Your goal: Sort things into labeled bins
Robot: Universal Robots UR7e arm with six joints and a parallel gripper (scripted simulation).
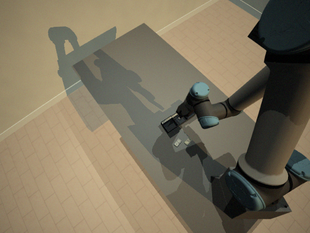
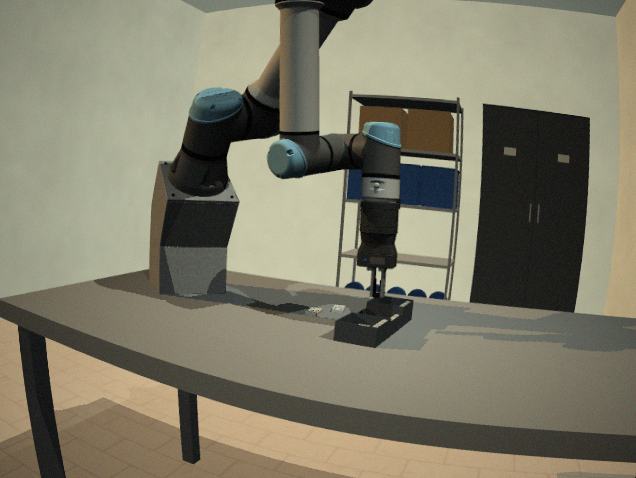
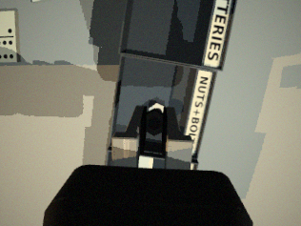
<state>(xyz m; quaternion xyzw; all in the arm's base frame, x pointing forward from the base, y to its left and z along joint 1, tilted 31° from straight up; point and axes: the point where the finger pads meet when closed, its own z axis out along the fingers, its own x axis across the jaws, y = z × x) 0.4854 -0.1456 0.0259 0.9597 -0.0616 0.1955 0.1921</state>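
The dark hex nut is 2 cm below my hand. From my hand the other things lie so: pale hex nut 8 cm below, 1 cm to the right.
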